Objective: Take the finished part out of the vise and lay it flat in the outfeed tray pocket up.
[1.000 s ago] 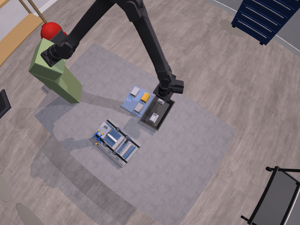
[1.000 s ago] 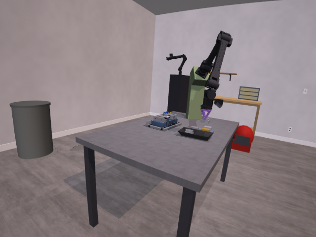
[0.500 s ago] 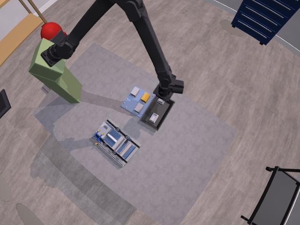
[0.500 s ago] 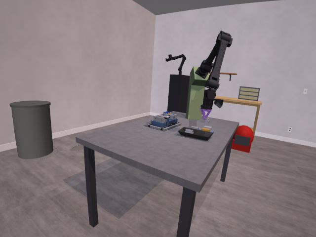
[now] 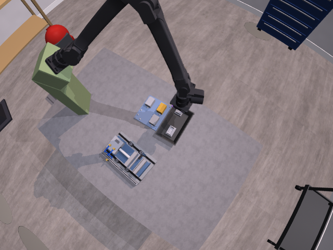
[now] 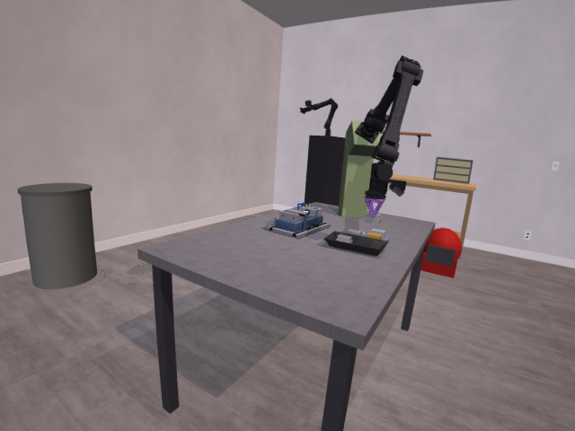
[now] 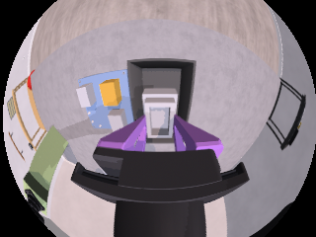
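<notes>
Now: the orange block 130 mm below my hand, 120 mm behind it and 40 mm to the right of it. From my hand the other things lie so: blue plate 160 mm below, 140 mm behind, 100 mm to the right.
</notes>
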